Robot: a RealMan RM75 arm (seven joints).
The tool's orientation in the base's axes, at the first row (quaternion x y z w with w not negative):
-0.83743, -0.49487, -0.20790, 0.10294
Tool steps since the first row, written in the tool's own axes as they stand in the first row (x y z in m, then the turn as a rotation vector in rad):
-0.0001, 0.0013, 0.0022, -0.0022, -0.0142, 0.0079
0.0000, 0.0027, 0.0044, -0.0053, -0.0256, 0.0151
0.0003, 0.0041, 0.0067, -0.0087, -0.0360, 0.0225
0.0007, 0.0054, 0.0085, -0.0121, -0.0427, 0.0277
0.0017, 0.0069, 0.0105, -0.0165, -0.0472, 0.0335
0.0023, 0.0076, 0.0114, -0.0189, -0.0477, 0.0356
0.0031, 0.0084, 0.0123, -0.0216, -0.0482, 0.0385
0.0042, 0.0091, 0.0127, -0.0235, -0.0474, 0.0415
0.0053, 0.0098, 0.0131, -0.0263, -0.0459, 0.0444
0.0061, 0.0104, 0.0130, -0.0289, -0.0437, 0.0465
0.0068, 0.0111, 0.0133, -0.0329, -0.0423, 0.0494
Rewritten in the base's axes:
0.0016, 0.0001, -0.0020, -0.0114, 0.0082, -0.0085
0.0034, 0.0003, -0.0038, -0.0208, 0.0141, -0.0167
0.0054, 0.0008, -0.0057, -0.0295, 0.0193, -0.0252
0.0071, 0.0011, -0.0071, -0.0355, 0.0218, -0.0316
0.0093, 0.0019, -0.0084, -0.0399, 0.0228, -0.0389
0.0104, 0.0024, -0.0089, -0.0408, 0.0219, -0.0419
0.0117, 0.0030, -0.0093, -0.0417, 0.0212, -0.0457
0.0128, 0.0037, -0.0091, -0.0411, 0.0204, -0.0492
0.0140, 0.0043, -0.0090, -0.0402, 0.0186, -0.0530
0.0149, 0.0046, -0.0085, -0.0389, 0.0162, -0.0560
0.0158, 0.0049, -0.0084, -0.0386, 0.0135, -0.0603

